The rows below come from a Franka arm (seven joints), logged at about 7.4 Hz.
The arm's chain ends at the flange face. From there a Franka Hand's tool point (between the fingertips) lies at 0.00 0.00 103.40 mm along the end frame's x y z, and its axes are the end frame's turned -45 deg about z.
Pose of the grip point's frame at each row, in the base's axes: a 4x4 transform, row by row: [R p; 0 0 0 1], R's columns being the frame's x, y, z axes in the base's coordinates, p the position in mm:
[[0.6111 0.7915 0.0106 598.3], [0.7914 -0.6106 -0.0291 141.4], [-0.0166 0.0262 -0.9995 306.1], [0 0 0 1]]
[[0.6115 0.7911 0.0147 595.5], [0.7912 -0.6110 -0.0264 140.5], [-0.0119 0.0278 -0.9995 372.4], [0 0 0 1]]
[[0.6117 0.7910 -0.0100 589.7], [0.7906 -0.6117 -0.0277 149.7], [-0.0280 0.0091 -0.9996 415.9], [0 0 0 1]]
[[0.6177 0.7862 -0.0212 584.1], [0.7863 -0.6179 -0.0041 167.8], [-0.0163 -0.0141 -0.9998 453.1], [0 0 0 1]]
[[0.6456 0.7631 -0.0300 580.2], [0.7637 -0.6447 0.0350 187.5], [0.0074 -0.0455 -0.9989 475.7], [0 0 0 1]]
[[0.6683 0.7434 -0.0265 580.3], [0.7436 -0.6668 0.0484 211.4], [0.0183 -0.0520 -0.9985 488.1], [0 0 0 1]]
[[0.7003 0.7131 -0.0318 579.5], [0.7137 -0.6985 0.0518 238.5], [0.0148 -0.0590 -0.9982 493.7], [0 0 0 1]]
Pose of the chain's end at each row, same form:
[[0.9918 0.1276 0.0106 597.2], [0.1278 -0.9914 -0.0291 144.4], [0.0068 0.0303 -0.9995 409.4], [0 0 0 1]]
[[0.9918 0.1270 0.0147 594.0], [0.1274 -0.9915 -0.0264 143.2], [0.0112 0.0281 -0.9995 475.7], [0 0 0 1]]
[[0.9919 0.1268 -0.0100 590.7], [0.1265 -0.9916 -0.0277 152.6], [-0.0134 0.0262 -0.9996 519.3], [0 0 0 1]]
[[0.9927 0.1191 -0.0212 586.3], [0.1191 -0.9929 -0.0041 168.2], [-0.0215 0.0016 -0.9998 556.5], [0 0 0 1]]
[[0.9961 0.0831 -0.0300 583.3], [0.0841 -0.9959 0.0350 183.9], [-0.0269 -0.0374 -0.9989 579.0], [0 0 0 1]]
[[0.9982 0.0531 -0.0265 583.0], [0.0543 -0.9973 0.0484 206.4], [-0.0238 -0.0497 -0.9985 591.3], [0 0 0 1]]
[[0.9994 0.0091 -0.0318 582.8], [0.0107 -0.9986 0.0518 233.1], [-0.0313 -0.0522 -0.9982 596.9], [0 0 0 1]]

